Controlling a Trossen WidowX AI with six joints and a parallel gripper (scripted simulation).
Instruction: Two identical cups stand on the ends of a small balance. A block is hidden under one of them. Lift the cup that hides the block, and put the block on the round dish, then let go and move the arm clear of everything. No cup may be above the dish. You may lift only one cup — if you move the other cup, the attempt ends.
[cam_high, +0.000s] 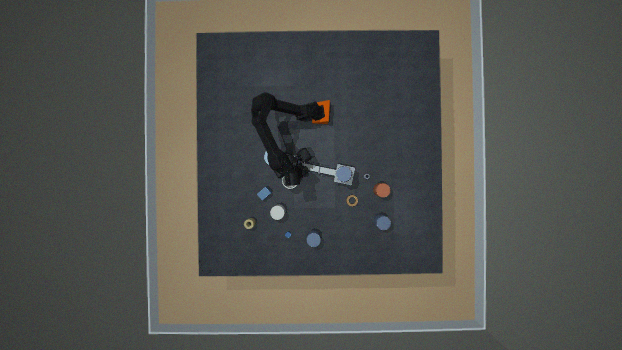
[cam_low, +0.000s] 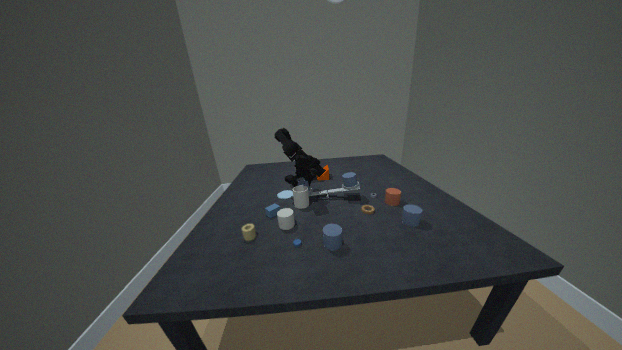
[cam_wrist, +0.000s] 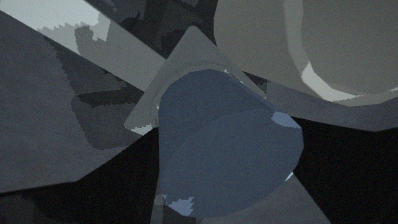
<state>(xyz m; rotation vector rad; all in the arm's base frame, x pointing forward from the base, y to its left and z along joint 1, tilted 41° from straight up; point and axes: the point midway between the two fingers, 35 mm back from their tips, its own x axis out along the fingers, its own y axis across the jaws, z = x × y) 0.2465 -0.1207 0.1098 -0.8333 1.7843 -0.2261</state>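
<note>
My gripper tip is now 80 mm short of the pale cup and 20 mm to the left of it. Also, from my gripper tip: cream cylinder (250 mm ahead, 120 mm to the right, 10 mm below); teal block (10 mm below); light blue round dish (100 mm to the right, 50 mm behind, 40 mm below).
</note>
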